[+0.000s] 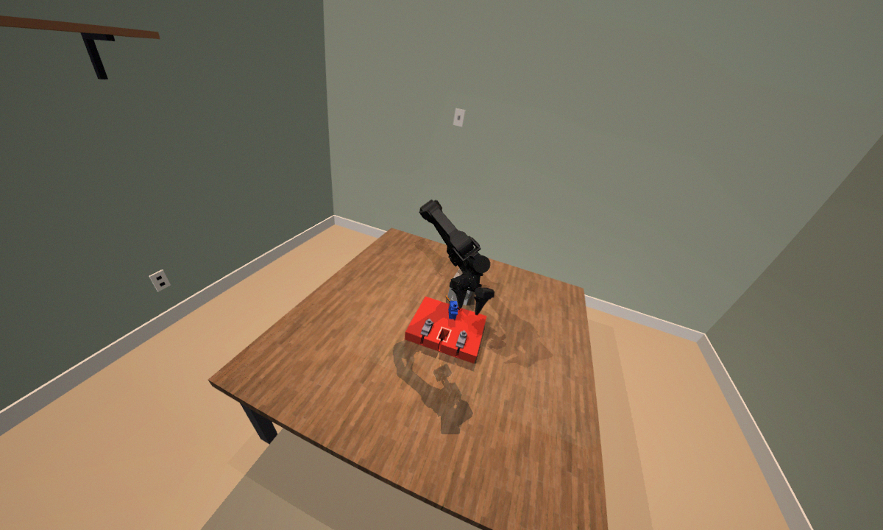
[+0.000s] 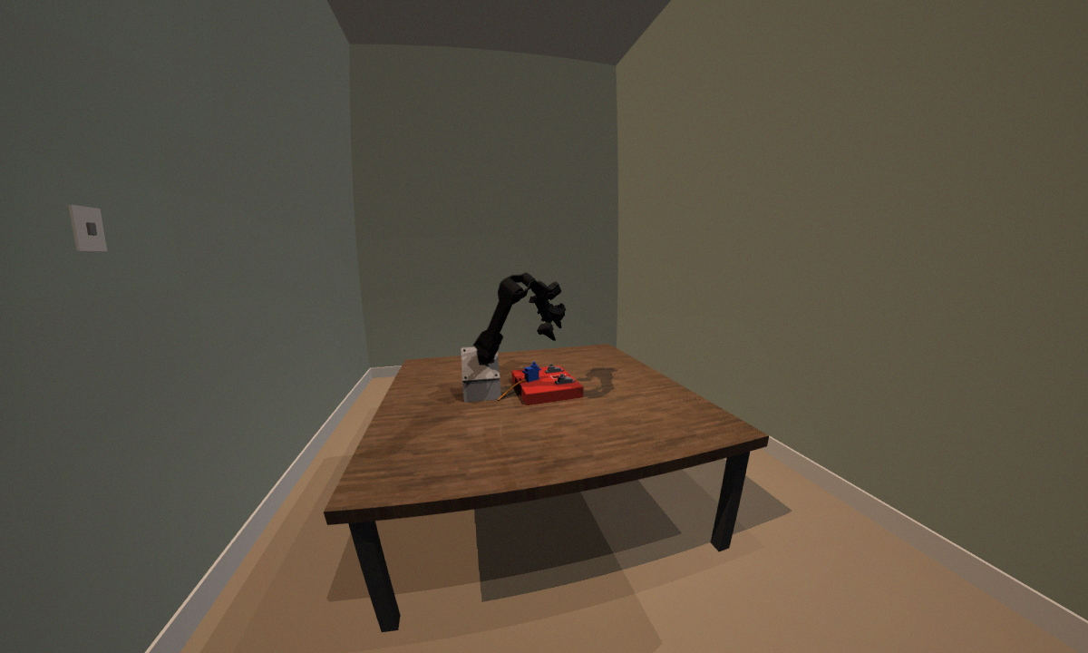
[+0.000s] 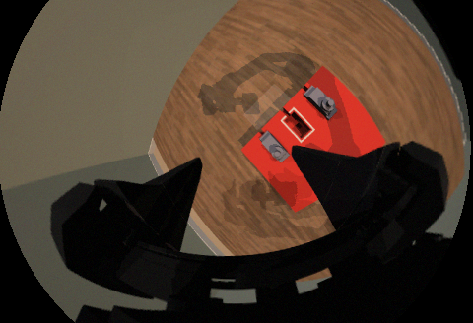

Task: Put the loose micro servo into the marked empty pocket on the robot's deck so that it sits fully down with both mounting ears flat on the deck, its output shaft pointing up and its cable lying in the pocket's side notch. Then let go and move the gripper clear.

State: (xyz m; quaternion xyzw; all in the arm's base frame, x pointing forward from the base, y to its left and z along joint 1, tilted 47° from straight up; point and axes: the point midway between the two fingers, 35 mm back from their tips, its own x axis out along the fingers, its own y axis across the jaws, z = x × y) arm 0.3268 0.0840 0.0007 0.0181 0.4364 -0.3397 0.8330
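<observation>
My gripper tip is 13 cm past the red deck, 7 cm to the left of it and 20 cm above it.
</observation>
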